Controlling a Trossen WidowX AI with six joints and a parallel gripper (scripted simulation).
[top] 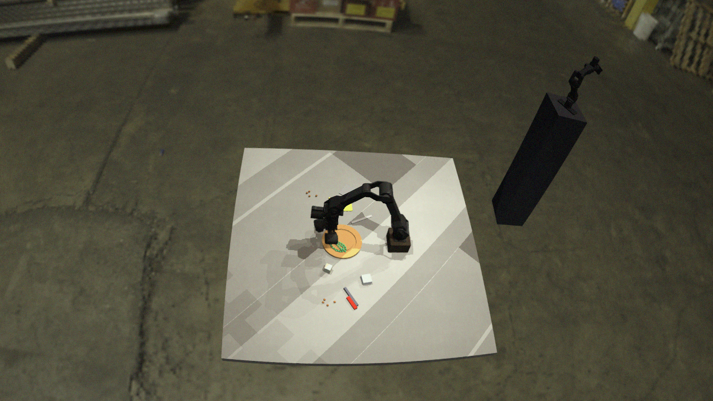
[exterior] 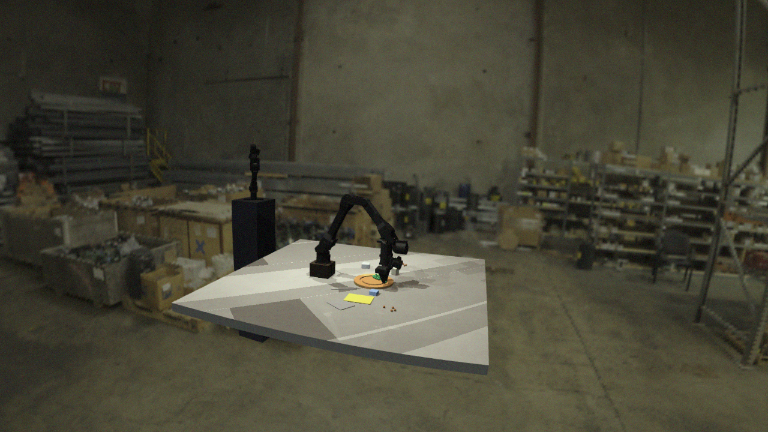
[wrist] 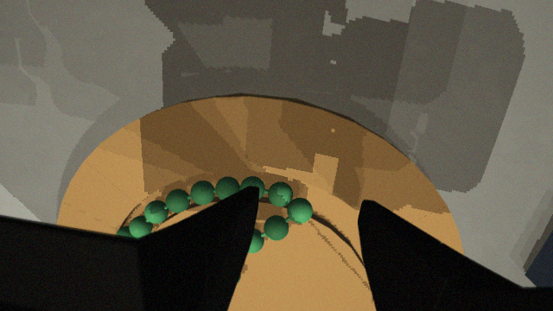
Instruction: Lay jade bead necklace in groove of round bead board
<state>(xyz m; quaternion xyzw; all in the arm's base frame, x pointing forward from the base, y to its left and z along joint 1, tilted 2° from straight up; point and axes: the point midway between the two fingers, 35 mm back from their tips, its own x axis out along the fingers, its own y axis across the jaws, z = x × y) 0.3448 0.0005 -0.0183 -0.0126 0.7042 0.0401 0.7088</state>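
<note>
The blue block lies 140 mm to the right of my gripper tip, 10 mm below it and 10 mm behind it. Round my gripper tip: yellow pad: 220 mm to the right, 50 mm behind, 10 mm below; then white strip: 160 mm behind, 140 mm to the right, 10 mm below; then cream cube: 190 mm to the left.
</note>
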